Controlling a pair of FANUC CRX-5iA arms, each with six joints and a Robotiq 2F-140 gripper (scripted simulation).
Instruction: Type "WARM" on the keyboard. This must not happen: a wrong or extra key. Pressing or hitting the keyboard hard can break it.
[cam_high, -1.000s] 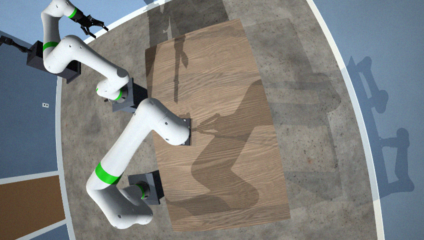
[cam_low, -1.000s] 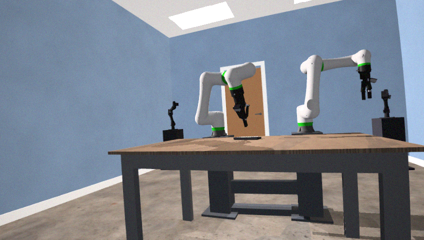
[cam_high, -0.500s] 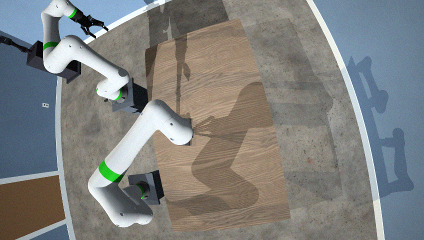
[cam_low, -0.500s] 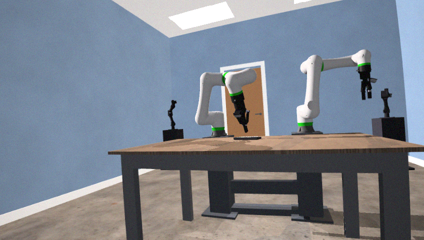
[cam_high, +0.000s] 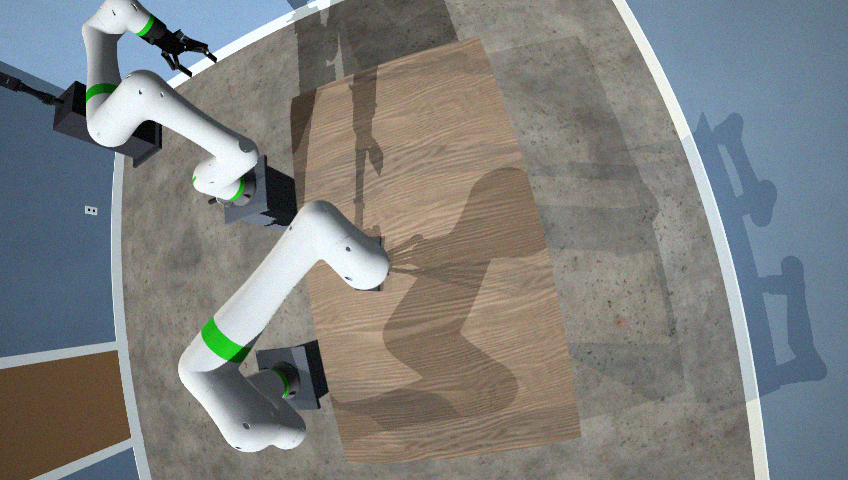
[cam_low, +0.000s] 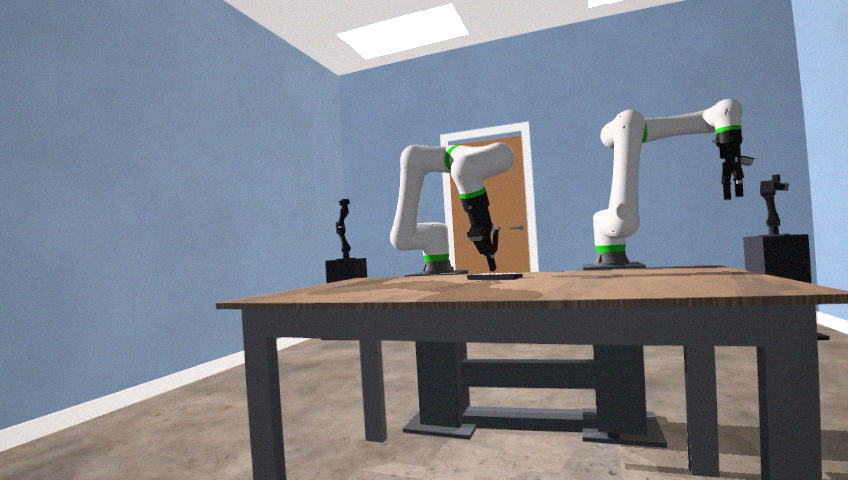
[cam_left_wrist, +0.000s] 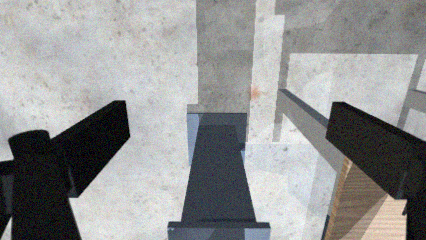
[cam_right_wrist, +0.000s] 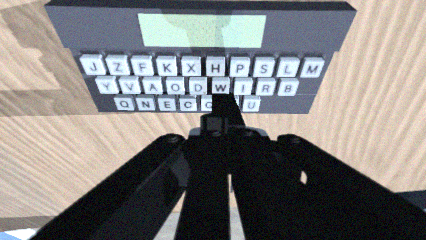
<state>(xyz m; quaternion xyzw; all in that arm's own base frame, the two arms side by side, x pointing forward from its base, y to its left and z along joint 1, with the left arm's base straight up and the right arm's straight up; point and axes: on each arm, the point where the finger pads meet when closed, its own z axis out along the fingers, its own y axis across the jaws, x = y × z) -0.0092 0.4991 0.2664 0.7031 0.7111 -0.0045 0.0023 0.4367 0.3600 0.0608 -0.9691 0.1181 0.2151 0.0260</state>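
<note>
My right hand is 5 cm above the R key, 3 cm to the left of it and 1 cm past it. Also, from my right hand: M key 6 cm to the right, 5 cm below, 1 cm behind.
</note>
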